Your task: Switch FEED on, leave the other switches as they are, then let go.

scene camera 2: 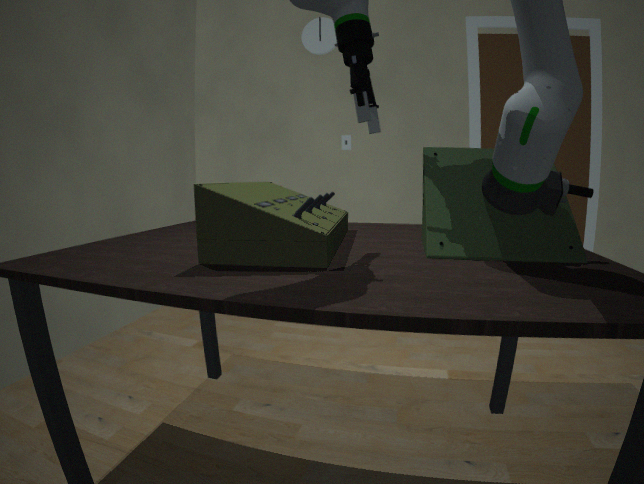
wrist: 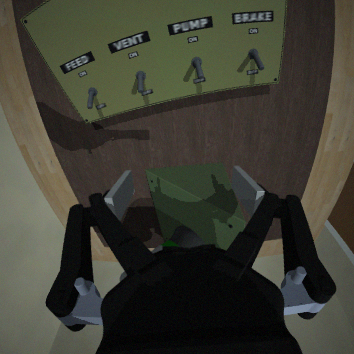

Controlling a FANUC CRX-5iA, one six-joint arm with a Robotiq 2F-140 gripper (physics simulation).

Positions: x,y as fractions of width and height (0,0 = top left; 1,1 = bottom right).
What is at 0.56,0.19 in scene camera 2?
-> My gripper.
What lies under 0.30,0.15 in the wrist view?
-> An olive switch box.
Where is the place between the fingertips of my gripper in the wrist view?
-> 0.52,0.50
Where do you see an olive switch box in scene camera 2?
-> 0.38,0.46
